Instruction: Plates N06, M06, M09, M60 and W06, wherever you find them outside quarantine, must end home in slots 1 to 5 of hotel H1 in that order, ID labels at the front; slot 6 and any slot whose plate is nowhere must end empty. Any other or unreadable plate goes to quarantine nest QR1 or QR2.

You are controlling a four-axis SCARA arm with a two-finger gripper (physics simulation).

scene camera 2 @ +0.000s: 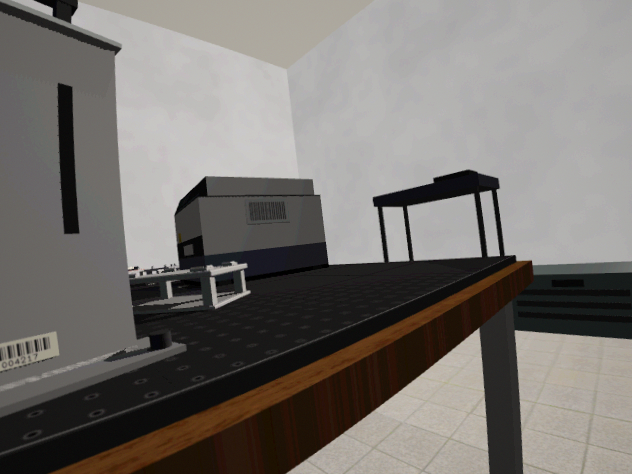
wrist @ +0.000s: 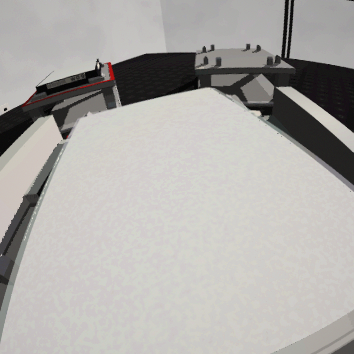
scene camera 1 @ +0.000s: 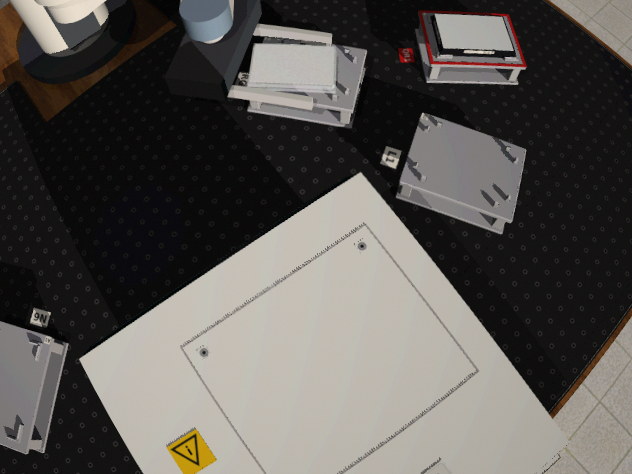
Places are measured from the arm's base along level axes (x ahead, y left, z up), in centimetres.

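Where they show: gripper, fingertip midpoint: (wrist: 162,114) (scene camera 1: 322,70); arm's base at its link origin: (scene camera 1: 77,34).
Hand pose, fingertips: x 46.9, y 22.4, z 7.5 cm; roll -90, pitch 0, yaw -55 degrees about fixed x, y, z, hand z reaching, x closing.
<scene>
Each offset is from my fingertips to the top centre of the thing. "spot": to the spot under its first point.
A white-topped plate @[dx -3.5, dy -2.7, dz +1.2 cm] (scene camera 1: 293,66) (wrist: 190,215) sits on the grey nest @[spot: dx +2.1, dy +4.3, dz -1.3 cm] (scene camera 1: 353,68) whose partly hidden label starts with R. Its ID label does not show. My gripper (scene camera 1: 321,70) (wrist: 162,114) is open, with one finger along each long side of this plate. Another plate @[dx +9.8, dy +24.2, dz +0.2 cm] (scene camera 1: 473,33) (wrist: 70,81), white on top with a black rim, sits in the red-edged quarantine nest QR1 @[dx +9.8, dy +24.2, dz -0.7 cm] (scene camera 1: 433,67) (wrist: 111,72); its label is too small to read surely. Nest L1 @[dx +24.4, dy +4.5, dz -0.3 cm] (scene camera 1: 464,163) (wrist: 245,60) bears no plate. Hotel H1 cannot be made out in these views.
A large white housing @[dx +35.2, dy -32.2, dz +18.9 cm] (scene camera 1: 326,326) fills the front of scene camera 1. Part of nest N6 @[spot: dx +6.9, dy -59.8, dz -1.2 cm] (scene camera 1: 25,377) shows at its left. In scene camera 2, a tall grey housing @[spot: dx -7.6, dy -85.6, dz +5.1 cm] (scene camera 2: 96,204), a nest (scene camera 2: 209,290) and a grey instrument @[spot: dx +32.0, dy -46.7, dz +4.5 cm] (scene camera 2: 265,234) stand on the table.
</scene>
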